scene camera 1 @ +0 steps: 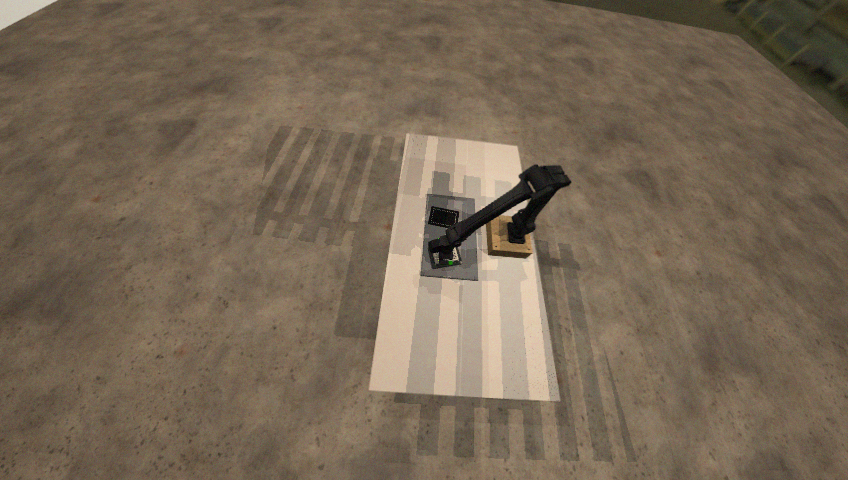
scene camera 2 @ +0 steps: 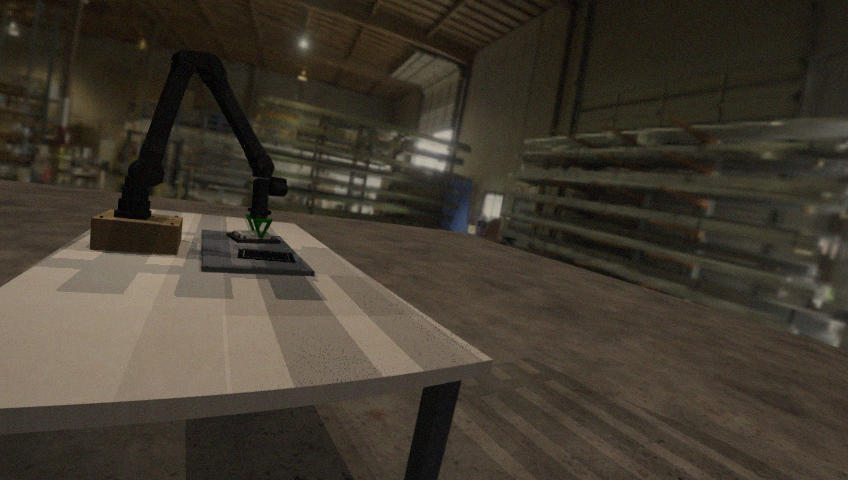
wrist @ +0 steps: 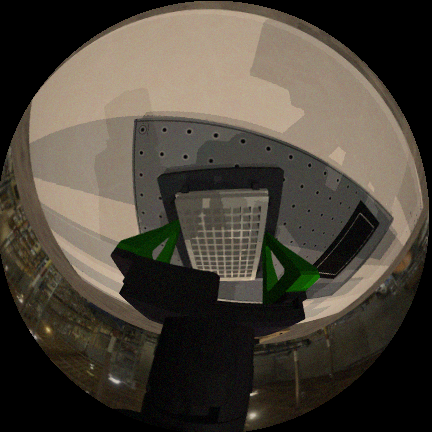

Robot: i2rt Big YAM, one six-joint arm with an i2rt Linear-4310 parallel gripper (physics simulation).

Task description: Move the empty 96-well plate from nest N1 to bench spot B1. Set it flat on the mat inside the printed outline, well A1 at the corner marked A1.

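Frame: origin at the arm's base, x ahead, y left, z up, level; millimetres.
Seen in the pictures: gripper, fingertip midpoint: [scene camera 1: 442, 255] [scene camera 2: 257, 236] [wrist: 221, 230]; arm's base at its link origin: [scene camera 1: 515, 233] [scene camera 2: 133, 216].
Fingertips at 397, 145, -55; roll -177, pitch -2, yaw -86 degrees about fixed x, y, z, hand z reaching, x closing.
Pixels of each thing's top centre, then the offset from my fingertips to it, as dx, dy, dz. "pt": a spot on its surface instead. Level surfaces: height alone.
- pale 96-well plate at its top centre: [wrist: 223, 250] [scene camera 2: 253, 232] [scene camera 1: 445, 254] -17, -6, +13
- black nest N1 at its top centre: [wrist: 223, 247] [scene camera 2: 253, 233] [scene camera 1: 445, 254] -16, -5, +8
- spot B1 at a spot on its surface: [wrist: 345, 245] [scene camera 2: 268, 253] [scene camera 1: 442, 219] pt +0, -232, -11
- pale table at its surface level: dz -26
The pale 96-well plate [scene camera 1: 454, 256] [wrist: 225, 240] sits in the black nest N1 [wrist: 220, 176], its grid of wells facing up. My gripper [scene camera 2: 260, 233] [wrist: 221, 230] is open above it and points down. In the wrist view one green finger stands on each side of the plate; whether they touch it or stand slightly above cannot be told. The black mat of spot B1 [scene camera 1: 443, 216] [scene camera 2: 266, 255] [wrist: 345, 245], with its printed outline, lies bare on the same board. The A1 marks are too small to read.
The grey board [scene camera 1: 467, 270] [scene camera 2: 220, 261] [wrist: 175, 142] has rows of holes and carries the nest and mat. It lies on the pale table [scene camera 1: 398, 356] [scene camera 2: 178, 344]. The arm's wooden base block [scene camera 1: 505, 248] [scene camera 2: 135, 233] stands beside the board.
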